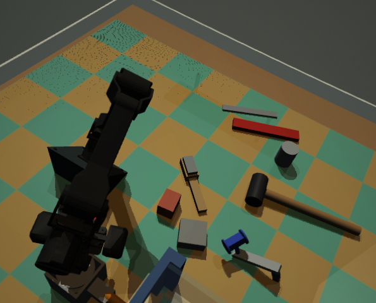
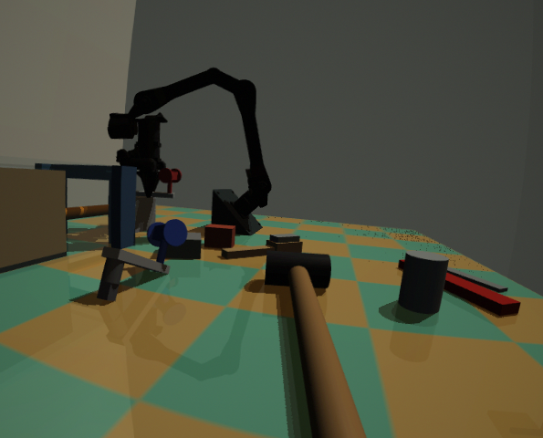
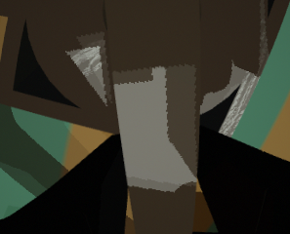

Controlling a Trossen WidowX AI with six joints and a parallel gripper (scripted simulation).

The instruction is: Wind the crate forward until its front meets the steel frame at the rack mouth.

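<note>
Right now the red-knobbed winch handle is 1 cm behind my gripper tip, 1 cm to the left of it and 2 cm above it. From my gripper tip the other things lie so: red cylindrical grip: 2 cm behind, 5 cm to the left, 5 cm above; grey block: 17 cm ahead, 21 cm to the left, 7 cm below; boxy winch: 5 cm to the right, 6 cm below.
</note>
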